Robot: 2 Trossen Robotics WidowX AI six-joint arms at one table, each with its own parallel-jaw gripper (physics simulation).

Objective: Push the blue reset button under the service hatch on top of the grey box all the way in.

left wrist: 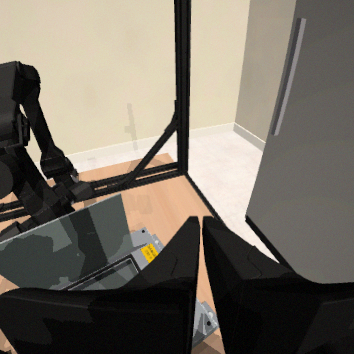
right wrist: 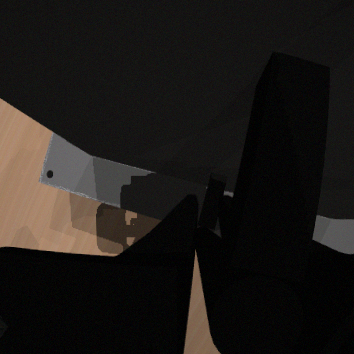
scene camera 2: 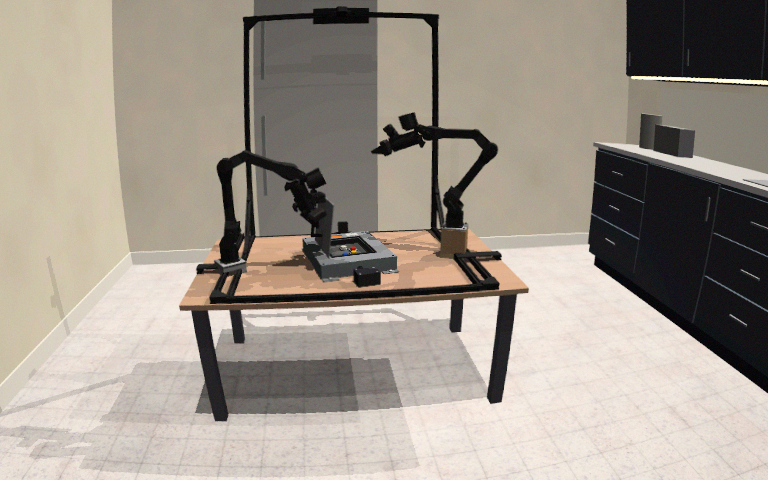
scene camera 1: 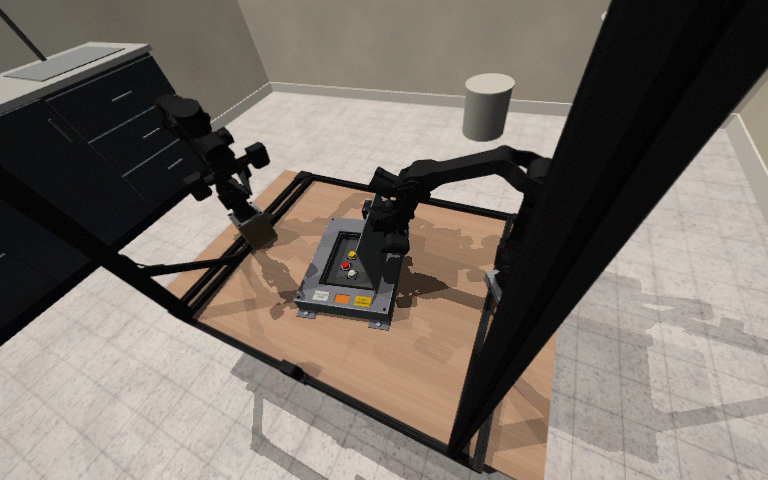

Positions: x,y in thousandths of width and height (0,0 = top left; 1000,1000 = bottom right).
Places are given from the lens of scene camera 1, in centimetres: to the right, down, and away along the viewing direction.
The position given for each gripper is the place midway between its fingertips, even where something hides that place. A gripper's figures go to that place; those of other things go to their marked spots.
left gripper (scene camera 1: 326,407): -30, -10, 65
right gripper (scene camera 1: 502,511): 1, 2, 86
service hatch (scene camera 1: 482,522): -4, 3, 80
